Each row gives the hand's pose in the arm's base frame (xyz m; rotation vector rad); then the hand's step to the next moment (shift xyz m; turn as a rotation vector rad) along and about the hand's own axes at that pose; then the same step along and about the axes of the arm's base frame.
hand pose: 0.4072 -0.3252 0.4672 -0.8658 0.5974 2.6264
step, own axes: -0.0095 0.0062 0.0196 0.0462 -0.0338 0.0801
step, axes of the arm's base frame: -0.0048 0.0025 0.0220 -0.0608 0.0748 0.0201
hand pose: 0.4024 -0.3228 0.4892 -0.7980 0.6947 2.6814
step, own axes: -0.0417 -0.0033 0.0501 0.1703 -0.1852 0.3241
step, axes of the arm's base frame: 0.0130 0.0240 0.0593 -0.2147 0.3420 0.0730
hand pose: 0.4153 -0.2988 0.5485 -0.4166 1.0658 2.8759
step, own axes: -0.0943 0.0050 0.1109 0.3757 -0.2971 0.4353
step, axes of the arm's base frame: 0.0642 0.0725 0.1088 -0.4232 0.4889 0.0283
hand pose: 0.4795 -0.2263 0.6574 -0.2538 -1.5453 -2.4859
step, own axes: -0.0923 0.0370 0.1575 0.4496 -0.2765 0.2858
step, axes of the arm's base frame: 0.1047 0.1330 0.0777 -0.4949 0.3397 -0.0008
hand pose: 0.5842 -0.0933 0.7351 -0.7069 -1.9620 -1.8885
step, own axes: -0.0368 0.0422 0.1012 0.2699 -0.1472 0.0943
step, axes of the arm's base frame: 0.0643 0.0958 0.0076 -0.2946 0.1272 0.0205
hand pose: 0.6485 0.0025 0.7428 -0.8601 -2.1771 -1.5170
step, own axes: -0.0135 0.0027 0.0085 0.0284 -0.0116 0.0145
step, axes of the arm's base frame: 0.0124 0.0048 -0.0092 -0.0282 0.0186 0.0033
